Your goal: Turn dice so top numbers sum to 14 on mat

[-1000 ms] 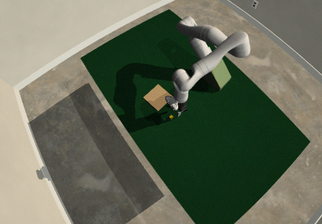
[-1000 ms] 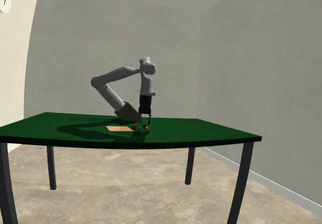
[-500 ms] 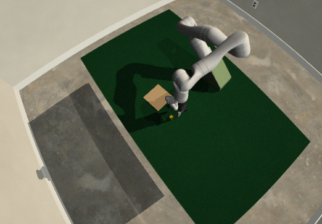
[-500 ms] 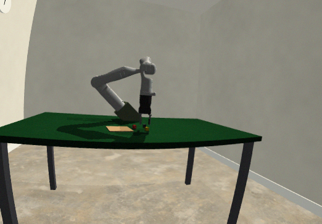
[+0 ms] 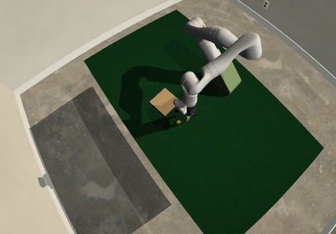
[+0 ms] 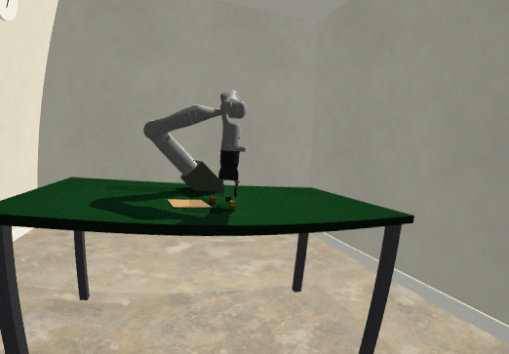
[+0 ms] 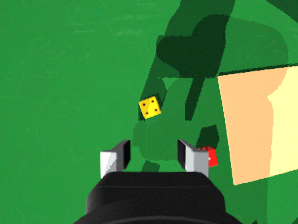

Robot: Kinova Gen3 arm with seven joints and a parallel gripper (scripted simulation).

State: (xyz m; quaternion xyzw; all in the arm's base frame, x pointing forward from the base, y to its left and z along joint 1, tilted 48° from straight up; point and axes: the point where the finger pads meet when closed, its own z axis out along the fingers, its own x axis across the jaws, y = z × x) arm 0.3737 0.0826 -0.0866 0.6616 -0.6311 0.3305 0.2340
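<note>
My hand is 5 cm short of the yellow die and 4 cm above it. From my hand the other things lie so: black die (6 cm behind, 4 cm below, 1 cm to the left); then tan mat (16 cm to the right, 5 cm below, 3 cm ahead); then red die (6 cm to the right, 4 cm below, 1 cm behind).
</note>
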